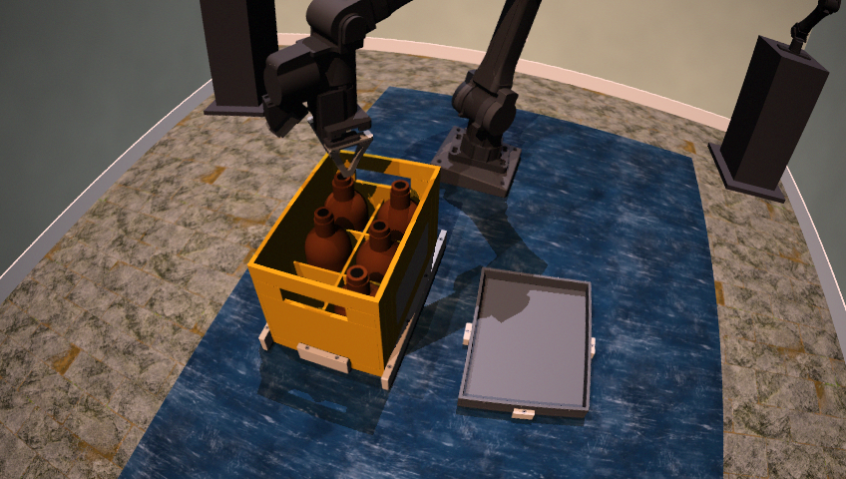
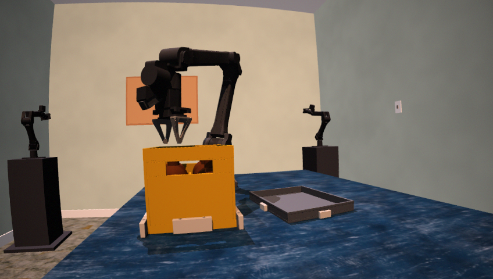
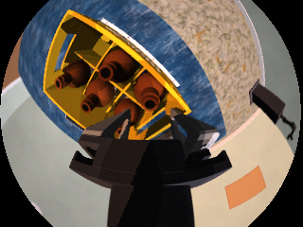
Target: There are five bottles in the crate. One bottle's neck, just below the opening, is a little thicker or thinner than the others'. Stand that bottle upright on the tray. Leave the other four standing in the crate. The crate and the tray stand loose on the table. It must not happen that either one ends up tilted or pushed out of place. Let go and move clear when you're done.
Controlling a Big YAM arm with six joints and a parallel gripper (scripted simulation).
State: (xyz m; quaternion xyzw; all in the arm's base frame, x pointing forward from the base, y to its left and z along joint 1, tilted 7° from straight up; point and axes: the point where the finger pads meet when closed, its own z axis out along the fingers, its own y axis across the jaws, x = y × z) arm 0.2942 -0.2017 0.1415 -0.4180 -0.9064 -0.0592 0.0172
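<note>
The orange crate lies 90 mm ahead of my hand, 40 mm to the left of it and 110 mm below it. Round my hand: dark grey tray: 130 mm ahead, 320 mm to the left, 180 mm below.
</note>
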